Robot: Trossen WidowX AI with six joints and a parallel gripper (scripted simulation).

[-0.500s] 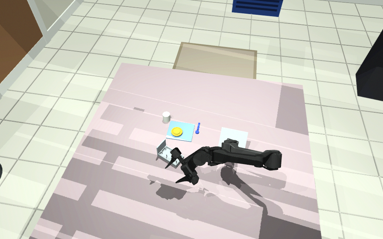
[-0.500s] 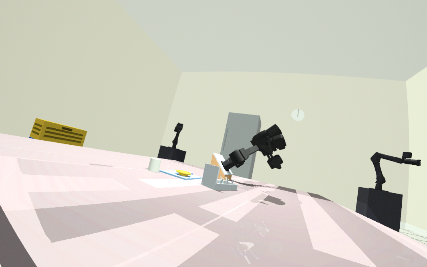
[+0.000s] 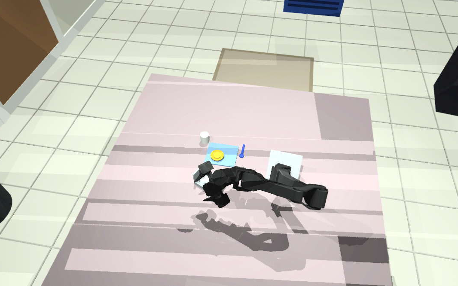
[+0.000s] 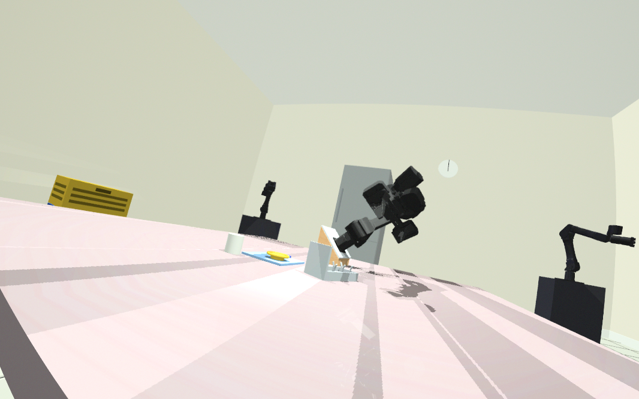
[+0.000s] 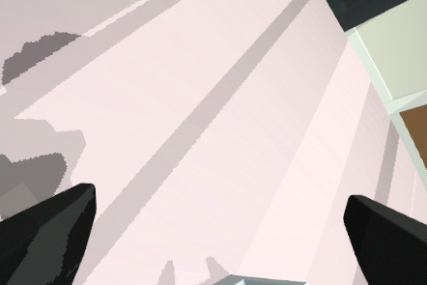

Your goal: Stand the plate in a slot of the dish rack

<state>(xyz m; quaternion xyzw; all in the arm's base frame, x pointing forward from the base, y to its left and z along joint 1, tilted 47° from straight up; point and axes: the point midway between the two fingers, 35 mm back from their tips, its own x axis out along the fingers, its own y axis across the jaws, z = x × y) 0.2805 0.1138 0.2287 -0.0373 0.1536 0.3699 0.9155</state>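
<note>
My gripper tip is 290 mm to the left of the yellow plate, 130 mm above it and 30 mm short of it. From my gripper tip the other things lie so: grey dish rack: 120 mm to the right, 120 mm below, 10 mm ahead; then white cup: 370 mm to the right, 120 mm below, 120 mm ahead.
</note>
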